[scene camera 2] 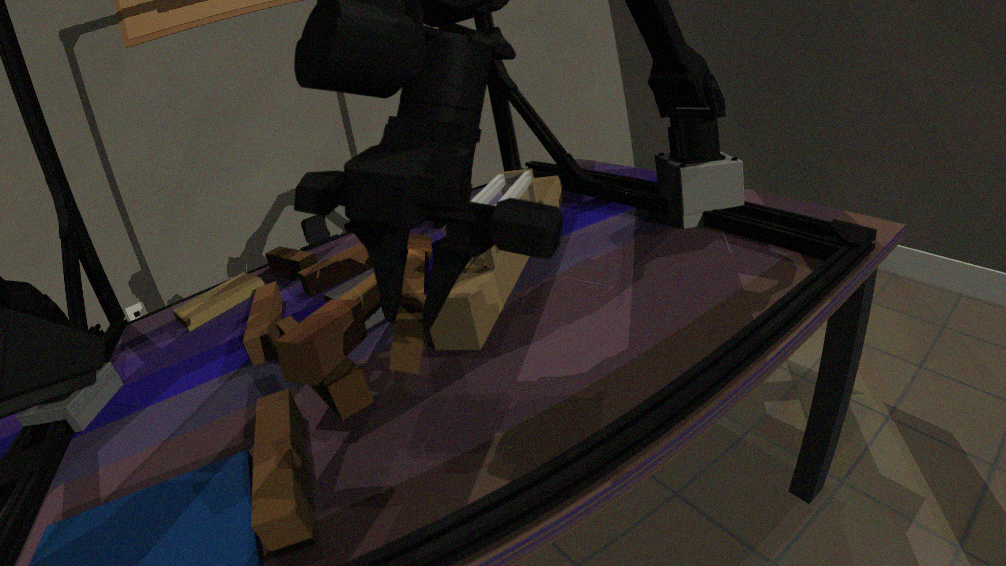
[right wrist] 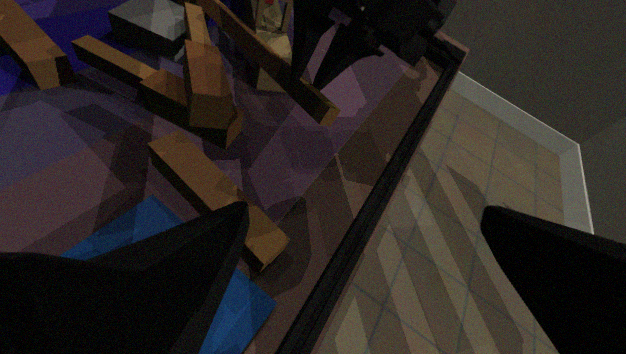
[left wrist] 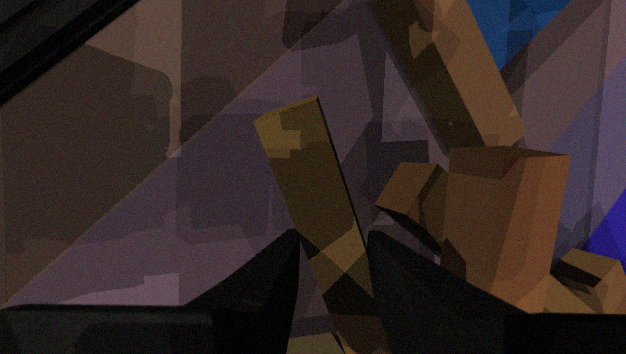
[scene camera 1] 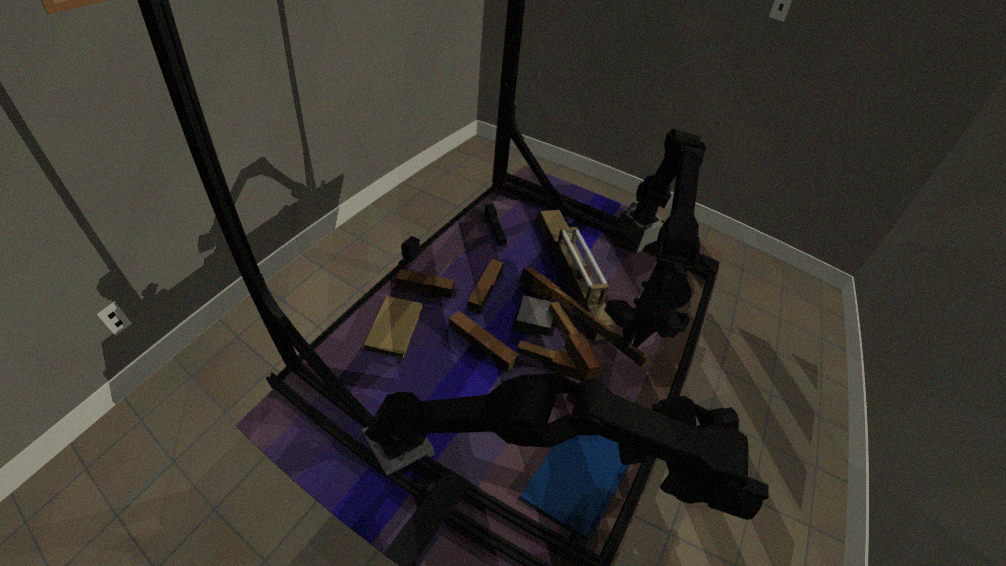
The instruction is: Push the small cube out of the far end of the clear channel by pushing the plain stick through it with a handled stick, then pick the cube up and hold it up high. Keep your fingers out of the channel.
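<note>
The clear channel (scene camera 1: 584, 263) (scene camera 2: 499, 188) with white rails lies on a tan base at the back right of the mat. A red speck at the top of the right wrist view may be the small cube (right wrist: 269, 1). My left gripper (scene camera 1: 627, 336) (scene camera 2: 411, 320) (left wrist: 333, 241) is shut on a long brown stick (scene camera 1: 563, 294) (scene camera 2: 408, 345) (left wrist: 308, 175) (right wrist: 276, 70), low over the mat near the channel's near end. I cannot tell whether this stick has a handle. My right gripper (scene camera 1: 716, 483) (right wrist: 362, 214) is open and empty beyond the table's right edge.
Several loose brown blocks (scene camera 1: 484, 339) (right wrist: 196, 172) lie around the mat, with a grey block (scene camera 1: 535, 311) and a flat tan plate (scene camera 1: 394, 325). A blue patch (scene camera 1: 579, 477) (right wrist: 238, 309) lies at the front. The black frame rail (scene camera 1: 694, 331) (right wrist: 361, 246) and posts (scene camera 1: 506, 90) border the table.
</note>
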